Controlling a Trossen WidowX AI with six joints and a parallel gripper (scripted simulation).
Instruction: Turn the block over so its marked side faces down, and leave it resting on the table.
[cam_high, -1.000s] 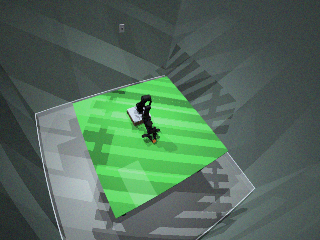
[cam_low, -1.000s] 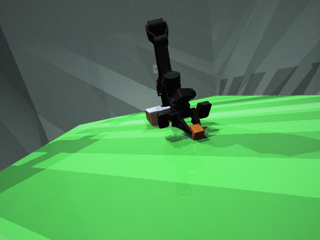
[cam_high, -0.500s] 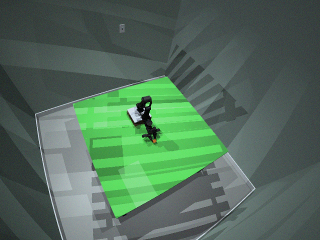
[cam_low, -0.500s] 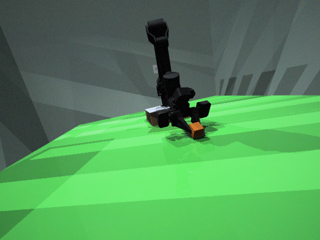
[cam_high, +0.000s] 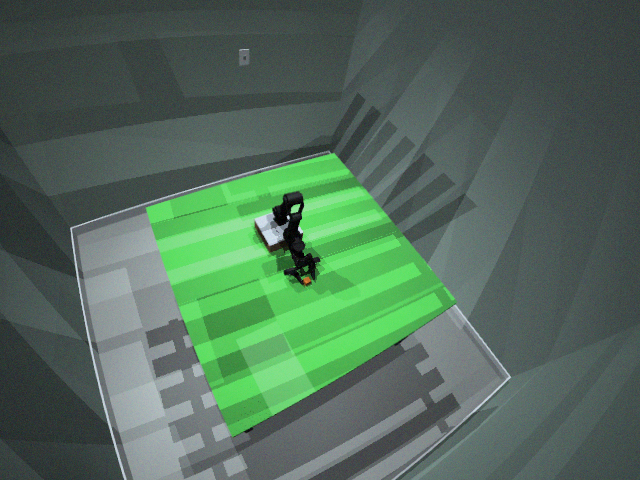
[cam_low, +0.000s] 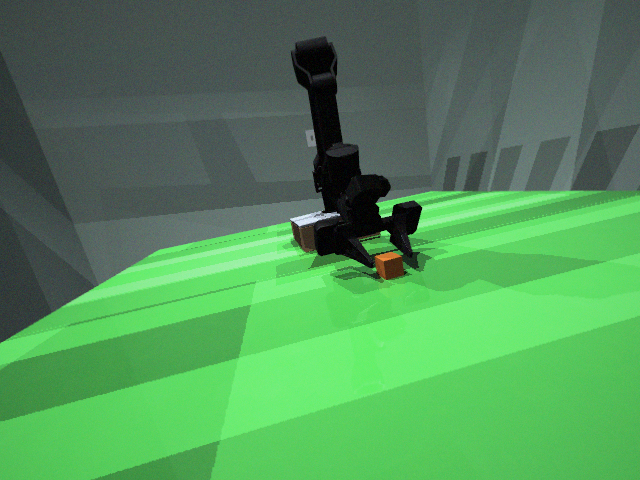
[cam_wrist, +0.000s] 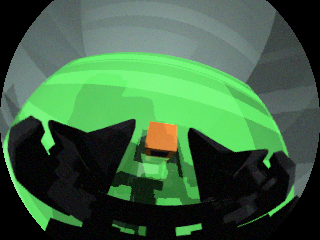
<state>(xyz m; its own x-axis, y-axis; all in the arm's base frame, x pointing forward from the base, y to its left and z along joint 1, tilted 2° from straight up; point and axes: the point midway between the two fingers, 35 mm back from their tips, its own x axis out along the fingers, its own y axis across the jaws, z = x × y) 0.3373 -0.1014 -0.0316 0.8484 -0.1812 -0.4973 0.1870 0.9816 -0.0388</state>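
My gripper tip is 20 mm past the orange block and 10 mm above it.
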